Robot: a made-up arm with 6 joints. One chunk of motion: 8 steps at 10 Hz.
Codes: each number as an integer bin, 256 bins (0 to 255) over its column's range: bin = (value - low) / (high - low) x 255, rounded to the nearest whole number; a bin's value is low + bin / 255 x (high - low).
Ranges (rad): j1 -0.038..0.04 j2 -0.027..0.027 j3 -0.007..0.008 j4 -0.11..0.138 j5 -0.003..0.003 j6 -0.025..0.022
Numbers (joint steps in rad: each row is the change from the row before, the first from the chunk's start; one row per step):
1: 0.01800 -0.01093 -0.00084 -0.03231 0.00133 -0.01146
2: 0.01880 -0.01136 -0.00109 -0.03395 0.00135 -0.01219
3: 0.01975 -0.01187 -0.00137 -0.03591 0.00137 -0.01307
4: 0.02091 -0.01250 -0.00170 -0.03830 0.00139 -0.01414
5: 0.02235 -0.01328 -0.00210 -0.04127 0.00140 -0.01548
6: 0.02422 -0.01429 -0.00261 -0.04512 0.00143 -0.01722
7: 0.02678 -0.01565 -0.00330 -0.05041 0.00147 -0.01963
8: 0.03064 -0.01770 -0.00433 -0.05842 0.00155 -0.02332
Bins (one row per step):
1: 183 76 105 80 184 73
2: 186 74 100 78 185 70
3: 189 71 96 76 186 65
4: 193 68 90 74 187 59
5: 197 65 83 71 187 52
6: 203 60 75 67 188 42
7: 212 54 63 61 190 29
8: 224 44 45 53 193 9

